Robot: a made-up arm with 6 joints.
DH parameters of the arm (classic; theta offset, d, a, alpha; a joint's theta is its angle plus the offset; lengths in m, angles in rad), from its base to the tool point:
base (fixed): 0 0.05 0 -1.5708
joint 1: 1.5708 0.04 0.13 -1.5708
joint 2: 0 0.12 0.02 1.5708
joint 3: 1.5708 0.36 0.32 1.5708
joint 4: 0 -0.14 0.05 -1.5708
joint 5: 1.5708 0.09 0 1.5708
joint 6: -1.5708 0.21 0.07 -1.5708
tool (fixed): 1.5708 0.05 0 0
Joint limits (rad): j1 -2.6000..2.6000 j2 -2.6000..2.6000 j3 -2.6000..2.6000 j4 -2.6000..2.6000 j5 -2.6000..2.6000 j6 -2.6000..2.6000
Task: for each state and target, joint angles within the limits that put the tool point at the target. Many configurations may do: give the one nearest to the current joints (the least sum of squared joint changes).
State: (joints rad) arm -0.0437 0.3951 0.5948 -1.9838 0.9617 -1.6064
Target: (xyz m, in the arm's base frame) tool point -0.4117 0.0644 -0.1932
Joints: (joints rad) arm -0.7590 -0.2979 0.0853 -1.6275 0.6784 -1.8382
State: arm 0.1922 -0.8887 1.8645 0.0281 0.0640 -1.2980
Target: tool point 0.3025 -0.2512 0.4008
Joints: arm 0.3283 -1.1393 1.8933 0.0144 0.1283 -1.2921
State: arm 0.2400 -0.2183 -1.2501 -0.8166 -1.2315 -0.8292
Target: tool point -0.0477 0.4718 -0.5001
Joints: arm -0.2038 -0.2729 -1.4227 -0.3380 -0.9200 -0.7395
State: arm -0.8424 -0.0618 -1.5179 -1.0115 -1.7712 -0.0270
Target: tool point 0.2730 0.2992 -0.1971
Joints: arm -0.6673 -0.2203 -2.0256 -1.7090 -1.2772 -0.0256
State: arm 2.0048 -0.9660 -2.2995 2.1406 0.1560 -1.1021
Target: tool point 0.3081 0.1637 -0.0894
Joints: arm 2.1685 -1.5423 -2.4757 2.5804 -0.2554 -1.3265
